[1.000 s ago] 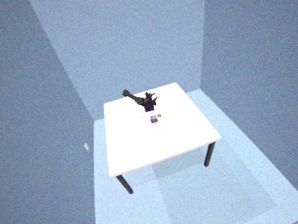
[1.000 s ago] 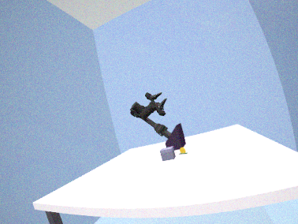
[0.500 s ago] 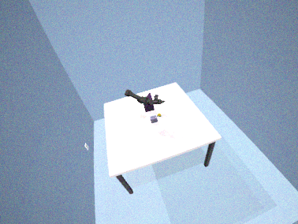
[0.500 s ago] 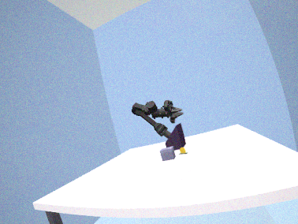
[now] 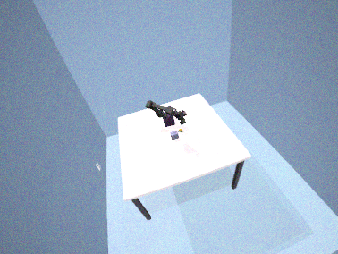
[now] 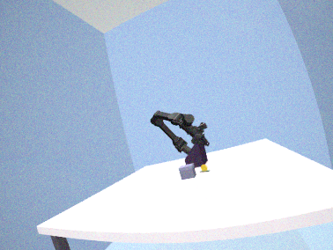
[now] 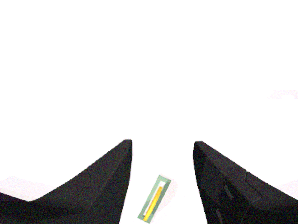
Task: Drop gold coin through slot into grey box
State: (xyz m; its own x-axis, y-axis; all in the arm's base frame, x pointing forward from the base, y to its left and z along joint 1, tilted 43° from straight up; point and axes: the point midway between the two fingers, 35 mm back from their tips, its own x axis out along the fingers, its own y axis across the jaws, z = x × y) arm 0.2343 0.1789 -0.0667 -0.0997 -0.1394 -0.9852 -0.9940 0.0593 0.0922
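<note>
The gold coin lies 10 mm behind my gripper tip, 70 mm to the right of it and 140 mm below it.
</note>
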